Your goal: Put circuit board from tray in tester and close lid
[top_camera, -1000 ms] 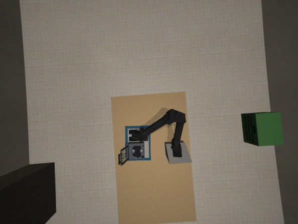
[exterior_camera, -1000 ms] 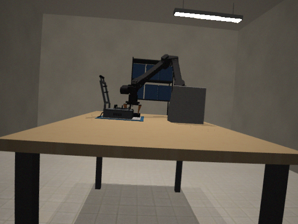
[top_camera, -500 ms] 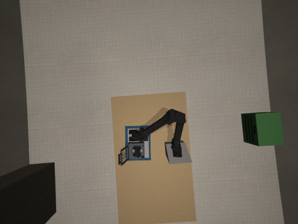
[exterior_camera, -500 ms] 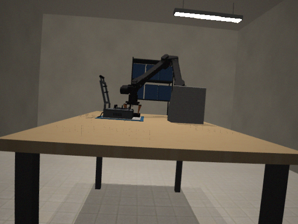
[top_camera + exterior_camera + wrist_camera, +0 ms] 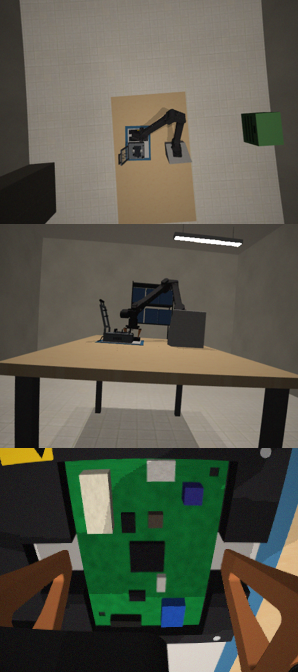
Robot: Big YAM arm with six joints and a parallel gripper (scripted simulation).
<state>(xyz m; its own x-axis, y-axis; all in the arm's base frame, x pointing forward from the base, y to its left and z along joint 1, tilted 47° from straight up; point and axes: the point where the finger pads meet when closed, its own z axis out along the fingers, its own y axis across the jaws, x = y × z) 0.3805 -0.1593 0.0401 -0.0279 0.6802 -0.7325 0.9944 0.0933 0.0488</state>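
The green circuit board is right at my hand. From my hand the other things lie so: black latch hook (23 cm to the left, 6 cm above, 1 cm behind); then dark pin plate (18 cm to the left, 6 cm ahead, 5 cm above); then tester lid (18 cm ahead, 17 cm to the left, 16 cm above).
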